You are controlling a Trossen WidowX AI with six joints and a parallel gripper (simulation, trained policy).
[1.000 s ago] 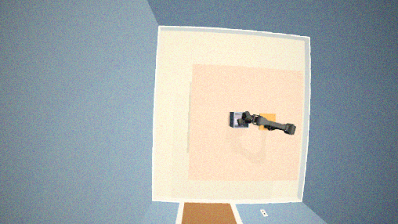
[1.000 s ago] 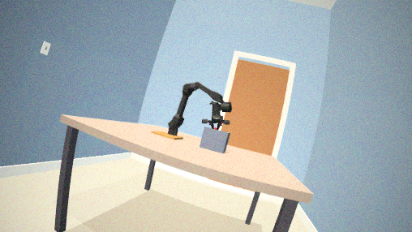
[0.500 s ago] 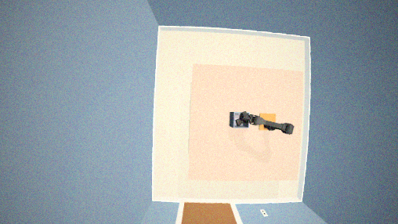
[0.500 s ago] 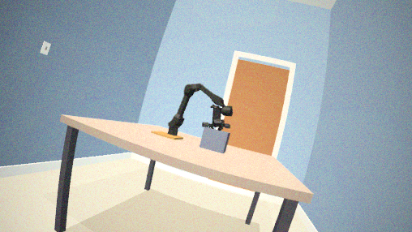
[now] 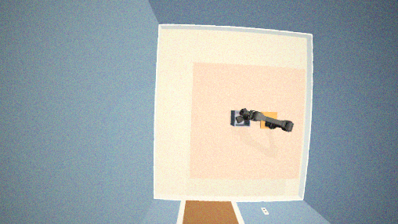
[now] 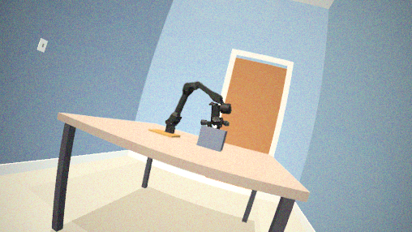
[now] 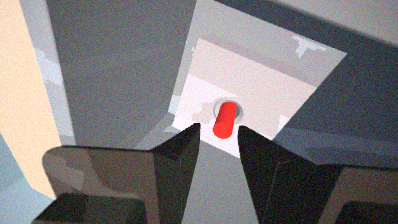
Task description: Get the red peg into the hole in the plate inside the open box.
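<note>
The red peg is 40 mm below my gripper tip. Also, from my gripper tip: pale plate (40 mm below).
</note>
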